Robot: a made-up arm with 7 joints.
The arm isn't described. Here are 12 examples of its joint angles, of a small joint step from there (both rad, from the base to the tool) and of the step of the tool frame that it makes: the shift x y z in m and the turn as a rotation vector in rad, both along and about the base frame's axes.
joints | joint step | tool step
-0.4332 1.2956 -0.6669 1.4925 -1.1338 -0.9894 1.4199 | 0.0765 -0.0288 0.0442 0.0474 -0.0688 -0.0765 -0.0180 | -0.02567 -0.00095 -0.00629 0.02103 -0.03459 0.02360
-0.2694 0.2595 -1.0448 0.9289 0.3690 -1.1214 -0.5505 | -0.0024 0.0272 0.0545 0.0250 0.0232 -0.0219 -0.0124 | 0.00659 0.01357 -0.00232 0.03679 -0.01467 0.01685
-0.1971 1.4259 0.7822 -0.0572 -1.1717 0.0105 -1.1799 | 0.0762 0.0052 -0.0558 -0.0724 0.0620 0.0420 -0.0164 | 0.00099 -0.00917 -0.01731 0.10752 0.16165 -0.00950
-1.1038 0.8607 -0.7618 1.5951 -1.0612 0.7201 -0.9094 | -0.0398 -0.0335 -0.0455 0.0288 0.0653 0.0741 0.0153 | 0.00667 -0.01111 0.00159 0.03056 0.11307 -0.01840
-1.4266 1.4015 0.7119 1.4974 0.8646 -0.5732 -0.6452 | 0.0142 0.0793 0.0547 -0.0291 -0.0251 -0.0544 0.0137 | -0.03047 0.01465 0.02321 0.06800 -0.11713 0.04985
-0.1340 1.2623 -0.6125 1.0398 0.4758 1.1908 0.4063 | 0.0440 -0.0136 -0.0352 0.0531 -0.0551 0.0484 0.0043 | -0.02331 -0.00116 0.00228 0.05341 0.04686 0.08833
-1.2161 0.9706 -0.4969 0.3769 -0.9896 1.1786 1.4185 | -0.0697 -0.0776 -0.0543 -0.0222 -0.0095 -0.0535 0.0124 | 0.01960 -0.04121 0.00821 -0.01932 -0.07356 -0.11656
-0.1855 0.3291 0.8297 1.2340 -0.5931 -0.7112 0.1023 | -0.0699 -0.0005 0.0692 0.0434 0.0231 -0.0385 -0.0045 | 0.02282 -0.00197 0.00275 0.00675 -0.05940 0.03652
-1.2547 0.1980 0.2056 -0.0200 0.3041 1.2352 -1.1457 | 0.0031 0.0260 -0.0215 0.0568 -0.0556 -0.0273 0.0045 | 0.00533 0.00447 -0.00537 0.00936 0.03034 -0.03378
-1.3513 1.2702 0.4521 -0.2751 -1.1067 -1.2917 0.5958 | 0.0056 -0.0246 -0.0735 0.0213 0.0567 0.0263 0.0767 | 0.01674 -0.00796 0.00009 -0.00591 0.11703 -0.02776
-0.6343 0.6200 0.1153 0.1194 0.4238 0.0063 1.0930 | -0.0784 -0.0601 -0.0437 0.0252 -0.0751 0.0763 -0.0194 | 0.01926 -0.02283 0.00159 -0.13140 0.04232 -0.04354
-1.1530 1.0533 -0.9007 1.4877 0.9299 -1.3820 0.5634 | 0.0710 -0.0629 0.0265 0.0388 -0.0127 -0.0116 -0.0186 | -0.01294 -0.01238 -0.03061 -0.04913 0.08293 0.01217
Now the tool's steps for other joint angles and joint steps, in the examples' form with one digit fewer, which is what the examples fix.
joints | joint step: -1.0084 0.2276 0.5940 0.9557 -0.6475 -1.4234 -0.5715 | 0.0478 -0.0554 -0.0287 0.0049 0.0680 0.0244 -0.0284
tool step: -0.0065 -0.0214 -0.0200 0.0622 0.1022 -0.0871
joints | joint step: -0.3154 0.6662 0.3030 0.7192 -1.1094 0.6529 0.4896 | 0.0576 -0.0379 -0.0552 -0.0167 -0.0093 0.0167 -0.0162
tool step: -0.0241 -0.0171 -0.0190 -0.0525 0.0723 -0.0494
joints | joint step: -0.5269 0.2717 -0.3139 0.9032 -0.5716 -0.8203 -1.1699 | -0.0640 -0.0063 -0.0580 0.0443 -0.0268 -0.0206 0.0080
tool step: 0.0157 -0.0087 0.0068 0.0022 -0.0265 -0.0306
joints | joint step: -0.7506 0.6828 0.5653 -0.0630 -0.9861 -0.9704 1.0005 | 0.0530 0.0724 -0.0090 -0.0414 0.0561 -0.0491 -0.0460
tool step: -0.0196 0.0028 0.0124 0.1715 -0.0215 0.0995
